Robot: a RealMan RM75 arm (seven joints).
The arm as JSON. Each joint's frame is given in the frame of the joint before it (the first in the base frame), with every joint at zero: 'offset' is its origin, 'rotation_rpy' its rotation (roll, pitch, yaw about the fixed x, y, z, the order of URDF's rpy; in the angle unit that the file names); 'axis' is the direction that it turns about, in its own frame. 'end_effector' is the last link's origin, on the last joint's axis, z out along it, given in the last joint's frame.
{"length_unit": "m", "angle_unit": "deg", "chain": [
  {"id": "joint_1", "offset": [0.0, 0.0, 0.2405], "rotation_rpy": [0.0, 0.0, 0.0], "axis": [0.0, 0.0, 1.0]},
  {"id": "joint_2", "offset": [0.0, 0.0, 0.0], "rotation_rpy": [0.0, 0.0, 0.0], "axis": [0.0, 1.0, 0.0]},
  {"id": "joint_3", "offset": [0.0, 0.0, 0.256], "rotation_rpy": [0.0, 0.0, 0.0], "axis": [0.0, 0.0, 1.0]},
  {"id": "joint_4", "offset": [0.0, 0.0, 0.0], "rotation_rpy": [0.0, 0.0, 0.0], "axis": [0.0, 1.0, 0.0]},
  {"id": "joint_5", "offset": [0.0, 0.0, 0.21], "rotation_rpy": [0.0, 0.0, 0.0], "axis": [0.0, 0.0, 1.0]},
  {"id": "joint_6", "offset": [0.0, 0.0, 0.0], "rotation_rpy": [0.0, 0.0, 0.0], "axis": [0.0, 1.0, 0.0]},
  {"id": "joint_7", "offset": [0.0, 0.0, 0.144], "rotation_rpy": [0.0, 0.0, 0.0], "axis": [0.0, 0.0, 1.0]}
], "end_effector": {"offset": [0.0, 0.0, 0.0], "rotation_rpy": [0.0, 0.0, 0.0]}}
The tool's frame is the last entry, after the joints.
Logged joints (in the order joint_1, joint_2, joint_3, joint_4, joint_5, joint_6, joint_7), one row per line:
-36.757 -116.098 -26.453 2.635 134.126 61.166 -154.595
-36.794 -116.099 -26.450 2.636 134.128 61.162 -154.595
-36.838 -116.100 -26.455 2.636 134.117 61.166 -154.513
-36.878 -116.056 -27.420 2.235 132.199 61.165 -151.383
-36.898 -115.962 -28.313 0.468 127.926 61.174 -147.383
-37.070 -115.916 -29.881 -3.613 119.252 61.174 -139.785
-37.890 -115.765 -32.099 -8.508 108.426 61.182 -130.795
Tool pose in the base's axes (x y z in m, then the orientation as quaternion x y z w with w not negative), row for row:
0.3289 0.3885 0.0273 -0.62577 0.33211 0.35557 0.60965
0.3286 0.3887 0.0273 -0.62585 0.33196 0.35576 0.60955
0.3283 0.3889 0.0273 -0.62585 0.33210 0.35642 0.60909
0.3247 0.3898 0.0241 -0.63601 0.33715 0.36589 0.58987
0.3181 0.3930 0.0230 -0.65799 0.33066 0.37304 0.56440
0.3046 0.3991 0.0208 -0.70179 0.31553 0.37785 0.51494
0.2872 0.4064 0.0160 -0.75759 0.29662 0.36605 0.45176
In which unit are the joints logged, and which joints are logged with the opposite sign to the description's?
The joints are logged in degrees. Opposite sign: joint_1, joint_2.
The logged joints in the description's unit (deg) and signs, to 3 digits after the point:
36.757 116.098 -26.453 2.635 134.126 61.166 -154.595
36.794 116.099 -26.450 2.636 134.128 61.162 -154.595
36.838 116.100 -26.455 2.636 134.117 61.166 -154.513
36.878 116.056 -27.420 2.235 132.199 61.165 -151.383
36.898 115.962 -28.313 0.468 127.926 61.174 -147.383
37.070 115.916 -29.881 -3.613 119.252 61.174 -139.785
37.890 115.765 -32.099 -8.508 108.426 61.182 -130.795

